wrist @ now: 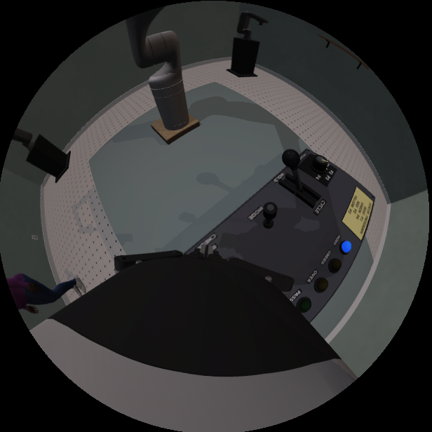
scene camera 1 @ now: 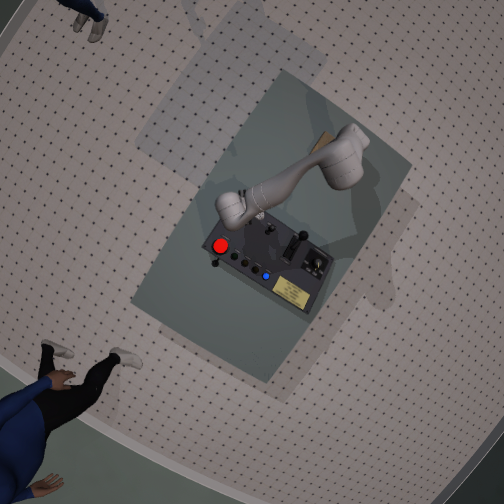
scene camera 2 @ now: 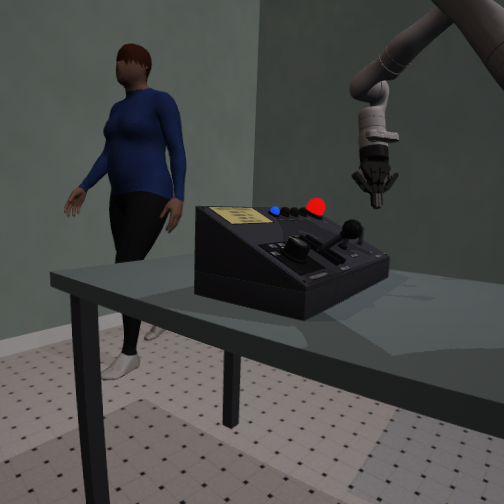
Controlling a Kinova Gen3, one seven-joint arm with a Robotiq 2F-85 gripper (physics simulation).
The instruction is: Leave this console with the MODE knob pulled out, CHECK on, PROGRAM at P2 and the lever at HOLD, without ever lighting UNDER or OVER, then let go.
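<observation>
The dark console (scene camera 1: 285, 268) (scene camera 2: 245, 283) (wrist: 280, 250) sits on the table. My gripper (scene camera 2: 376, 206) (wrist: 206, 253) is shut and empty, above the CHECK end; the arm hides it in scene camera 1. The CHECK label and switch are mostly hidden behind the fingers; its state is unclear. The MODE knob (scene camera 1: 271, 228) (wrist: 270, 210) stands up on its stem. The lever ball (scene camera 1: 303, 235) (scene camera 2: 352, 229) (wrist: 291, 158) leans toward HOLD. The PROGRAM knob (scene camera 1: 317, 263) (scene camera 2: 296, 247) (wrist: 320, 162) has an unclear setting. The blue lamp (scene camera 1: 266, 276) (scene camera 2: 275, 211) (wrist: 346, 246) is lit; UNDER (wrist: 335, 265), OVER (wrist: 321, 285) and PASS (wrist: 304, 304) are dark.
A large red dome (scene camera 1: 220, 246) (scene camera 2: 316, 207) stands at the console's end beside the lamps. A yellow placard (scene camera 1: 291, 292) (scene camera 2: 241, 215) (wrist: 358, 213) lies near the blue lamp. The arm's base stands on a wooden plate (wrist: 169, 136). A person in blue (scene camera 2: 142, 120) stands beyond the table.
</observation>
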